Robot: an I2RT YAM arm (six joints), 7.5 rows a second.
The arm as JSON. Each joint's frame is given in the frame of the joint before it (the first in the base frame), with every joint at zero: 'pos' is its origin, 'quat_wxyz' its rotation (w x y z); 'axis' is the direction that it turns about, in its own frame. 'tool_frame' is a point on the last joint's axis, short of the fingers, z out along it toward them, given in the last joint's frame.
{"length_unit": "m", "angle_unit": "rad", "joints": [
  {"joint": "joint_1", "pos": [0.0, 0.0, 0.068], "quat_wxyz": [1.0, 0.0, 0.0, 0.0], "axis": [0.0, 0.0, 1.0]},
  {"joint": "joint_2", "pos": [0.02, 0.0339, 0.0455], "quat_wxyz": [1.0, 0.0, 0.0, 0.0], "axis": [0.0, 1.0, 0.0]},
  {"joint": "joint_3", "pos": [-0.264, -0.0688, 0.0], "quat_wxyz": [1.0, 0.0, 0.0, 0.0], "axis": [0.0, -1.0, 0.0]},
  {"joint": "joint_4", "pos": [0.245, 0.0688, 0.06], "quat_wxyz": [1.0, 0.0, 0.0, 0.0], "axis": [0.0, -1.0, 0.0]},
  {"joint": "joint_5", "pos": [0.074, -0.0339, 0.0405], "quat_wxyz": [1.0, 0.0, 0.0, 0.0], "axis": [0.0, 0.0, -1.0]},
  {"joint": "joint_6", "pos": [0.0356, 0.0, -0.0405], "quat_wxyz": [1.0, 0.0, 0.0, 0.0], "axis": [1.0, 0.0, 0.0]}
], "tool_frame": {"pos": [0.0, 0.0, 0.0], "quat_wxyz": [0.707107, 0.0, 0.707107, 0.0]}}
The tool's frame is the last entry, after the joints.
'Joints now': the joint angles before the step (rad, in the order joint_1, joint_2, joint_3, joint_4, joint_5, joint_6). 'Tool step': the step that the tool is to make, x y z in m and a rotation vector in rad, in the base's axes. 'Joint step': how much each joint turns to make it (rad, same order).
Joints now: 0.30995, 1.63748, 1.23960, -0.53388, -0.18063, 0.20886
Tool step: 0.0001, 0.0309, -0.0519, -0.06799, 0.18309, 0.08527
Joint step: 0.08100, 0.14500, -0.00014, -0.05091, -0.00147, -0.00446
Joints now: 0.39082, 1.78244, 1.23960, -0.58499, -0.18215, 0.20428
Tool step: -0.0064, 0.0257, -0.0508, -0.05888, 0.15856, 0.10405
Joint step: 0.06905, 0.14356, -0.00035, -0.03043, -0.02327, -0.02937
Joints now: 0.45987, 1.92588, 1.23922, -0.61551, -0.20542, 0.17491
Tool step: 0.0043, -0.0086, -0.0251, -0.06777, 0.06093, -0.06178
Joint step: -0.02205, 0.06828, -0.00353, -0.00676, 0.04273, 0.03135
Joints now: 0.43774, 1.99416, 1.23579, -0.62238, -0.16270, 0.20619
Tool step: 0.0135, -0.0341, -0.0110, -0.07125, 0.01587, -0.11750
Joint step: -0.09372, 0.03015, -0.00019, -0.00970, 0.06296, 0.01347
